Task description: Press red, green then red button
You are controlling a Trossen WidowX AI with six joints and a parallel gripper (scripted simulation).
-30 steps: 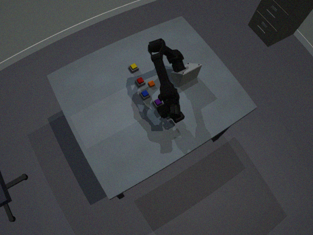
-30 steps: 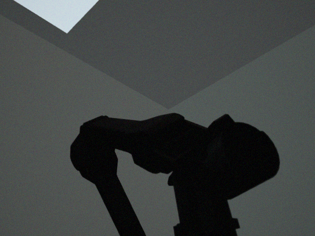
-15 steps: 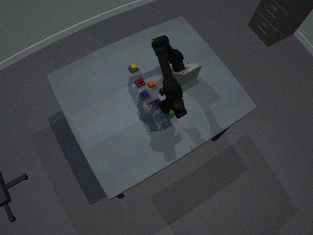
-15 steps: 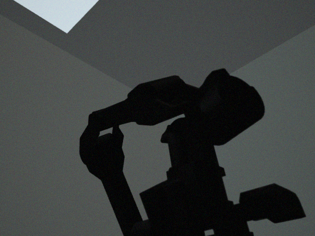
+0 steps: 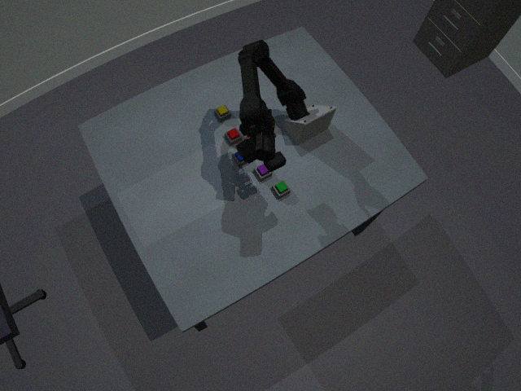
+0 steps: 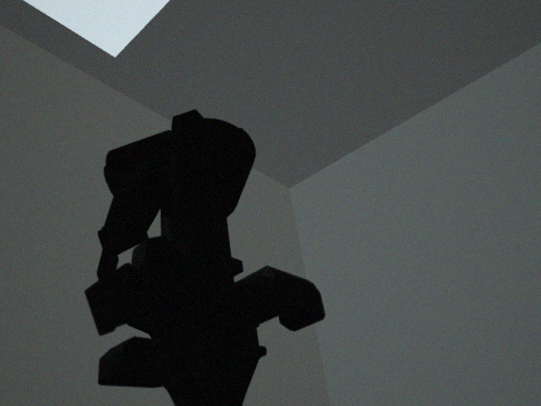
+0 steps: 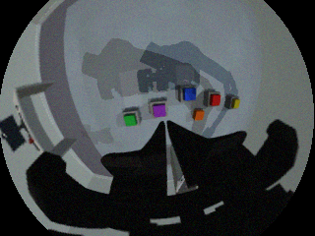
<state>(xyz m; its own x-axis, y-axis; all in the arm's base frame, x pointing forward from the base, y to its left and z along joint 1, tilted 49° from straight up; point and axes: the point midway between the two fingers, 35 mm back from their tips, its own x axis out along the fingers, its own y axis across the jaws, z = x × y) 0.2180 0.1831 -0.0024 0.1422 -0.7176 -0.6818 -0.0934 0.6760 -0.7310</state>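
The red button lies 17 cm to the right of my gripper tip, 11 cm below it and 1 cm ahead of it. Also, from my gripper tip: green button 11 cm below, 9 cm to the left, 5 cm behind; blue button 11 cm below, 8 cm to the right, 2 cm ahead; purple button 11 cm below, 2 cm behind.
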